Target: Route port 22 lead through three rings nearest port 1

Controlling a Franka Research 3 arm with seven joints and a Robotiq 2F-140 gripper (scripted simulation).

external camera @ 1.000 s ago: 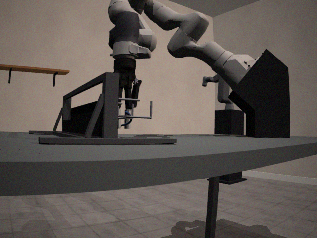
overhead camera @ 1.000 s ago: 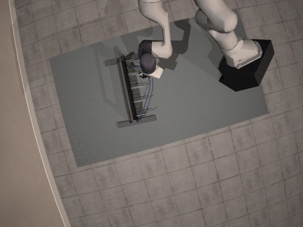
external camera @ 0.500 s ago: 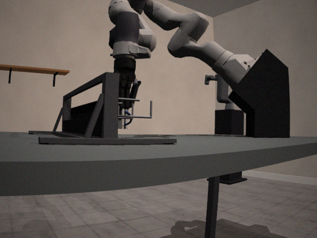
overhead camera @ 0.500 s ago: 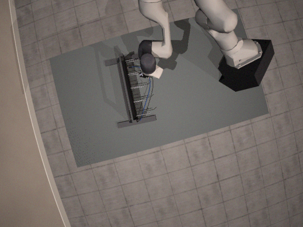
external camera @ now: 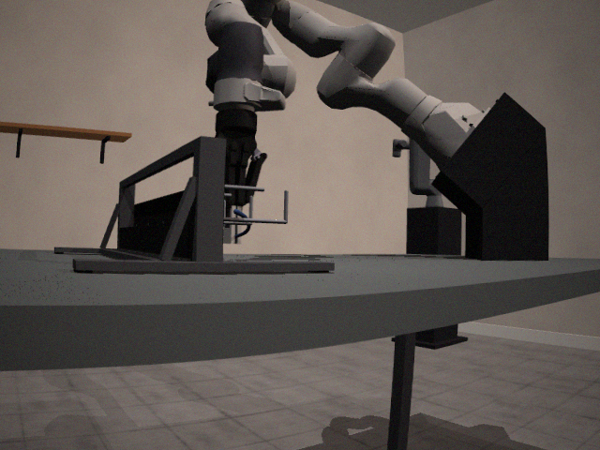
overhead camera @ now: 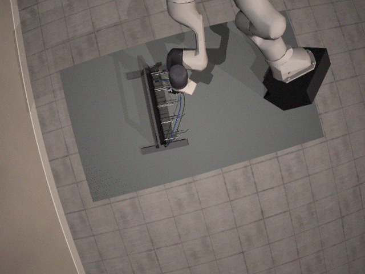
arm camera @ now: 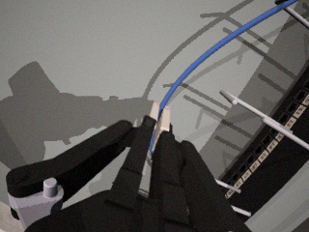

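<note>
The rack is 170 mm ahead of my hand, 50 mm to the left of it and 10 mm above it.
</note>
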